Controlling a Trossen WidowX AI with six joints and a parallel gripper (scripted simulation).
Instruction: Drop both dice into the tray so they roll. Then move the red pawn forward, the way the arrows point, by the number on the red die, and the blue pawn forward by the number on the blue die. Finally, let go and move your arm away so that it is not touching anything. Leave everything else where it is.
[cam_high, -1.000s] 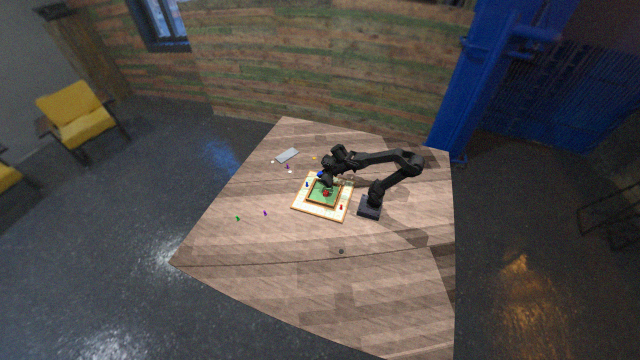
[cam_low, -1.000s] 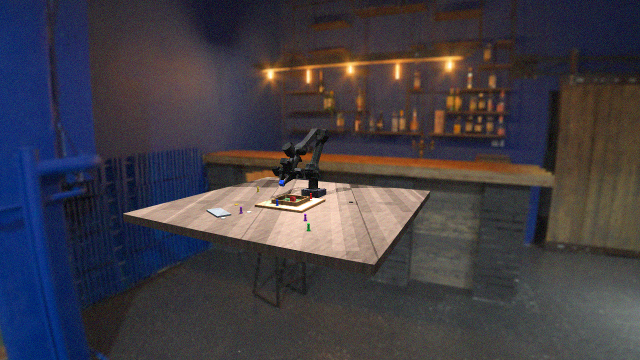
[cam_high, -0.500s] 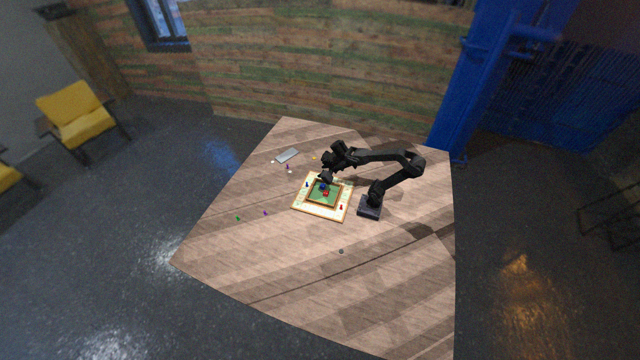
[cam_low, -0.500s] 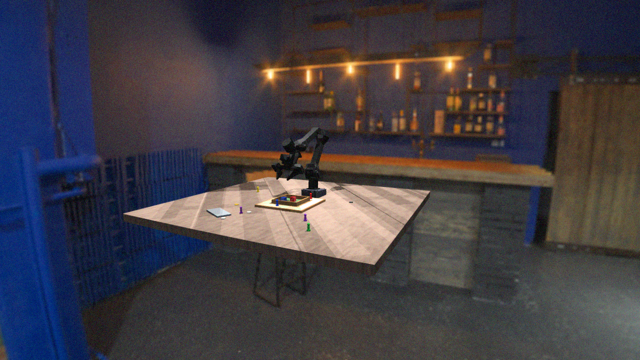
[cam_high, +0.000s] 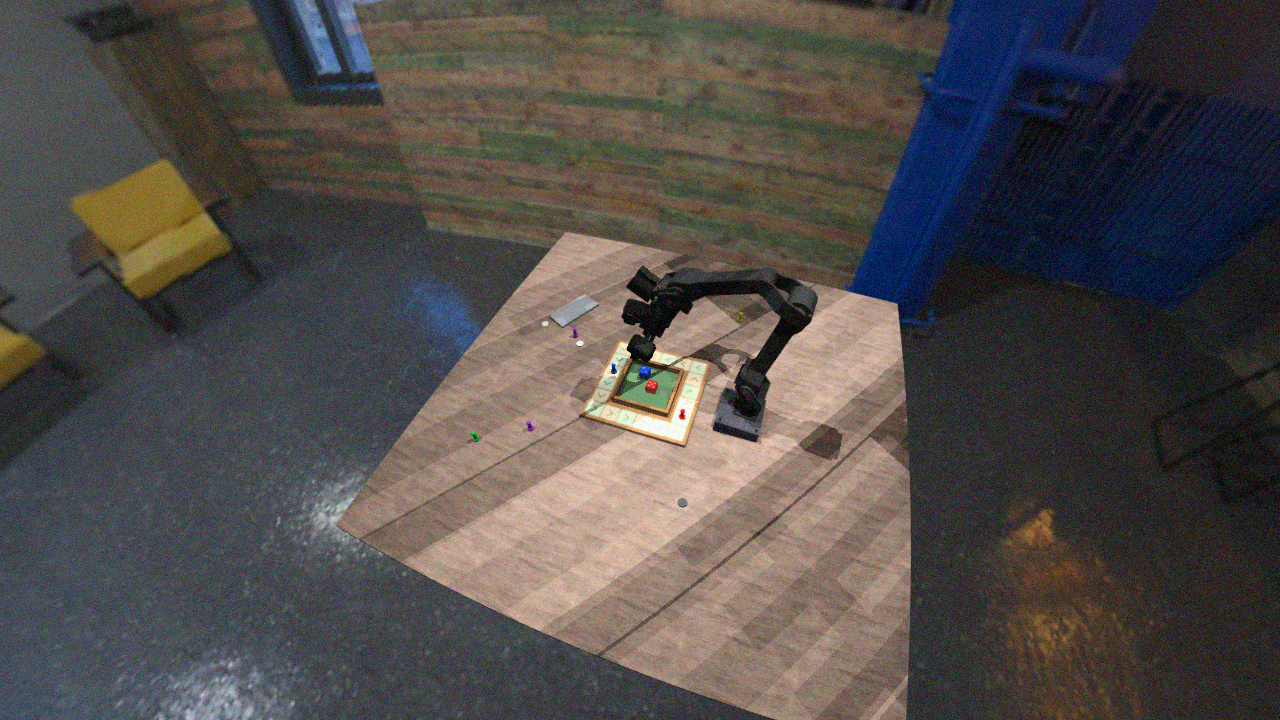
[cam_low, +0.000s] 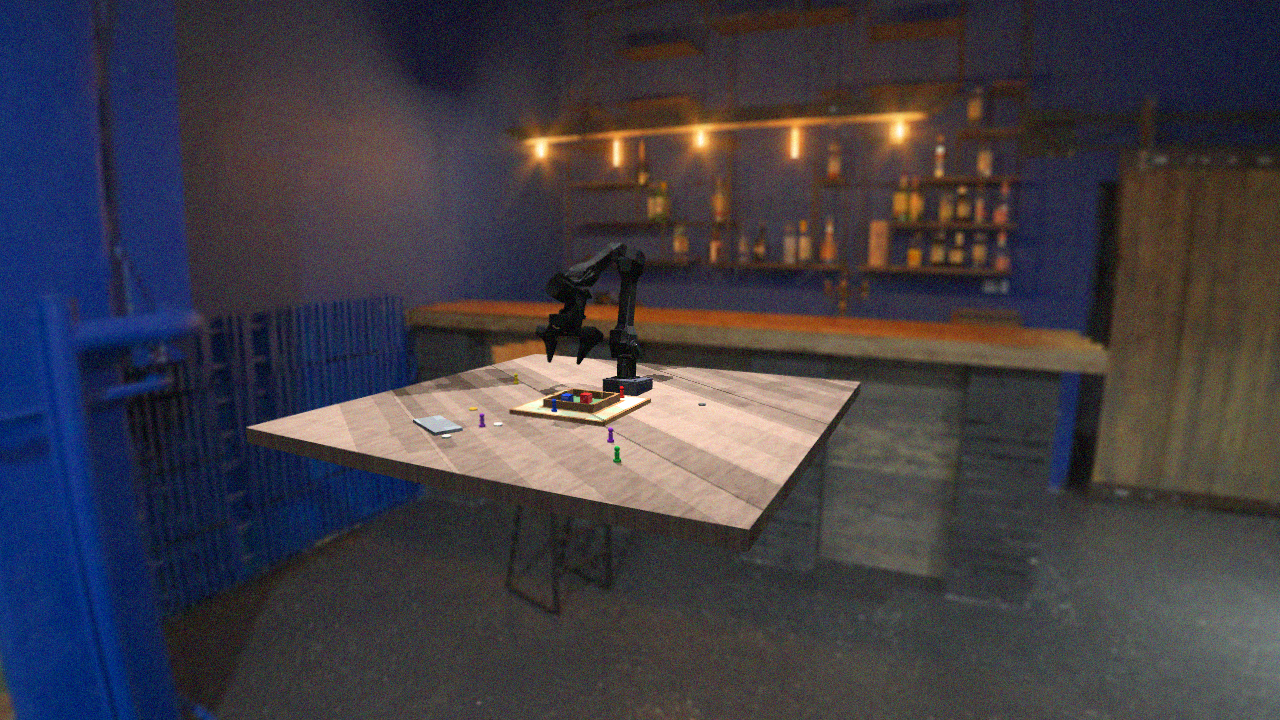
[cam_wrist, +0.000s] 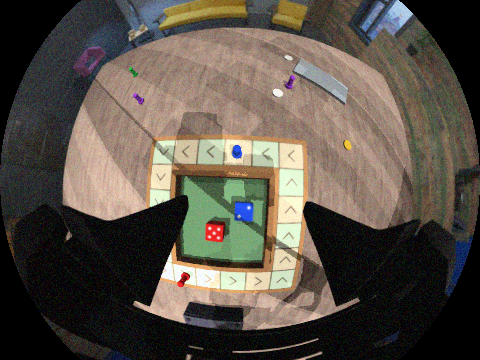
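The red pawn lies 16 cm behind my gripper tip, 9 cm to the left of it and 10 cm below it. Round my gripper tip: grey card (30 cm ahead, 17 cm to the right, 12 cm below); yellow token (13 cm ahead, 21 cm to the right, 13 cm below); blue pawn (7 cm ahead, 2 cm to the left, 10 cm below).
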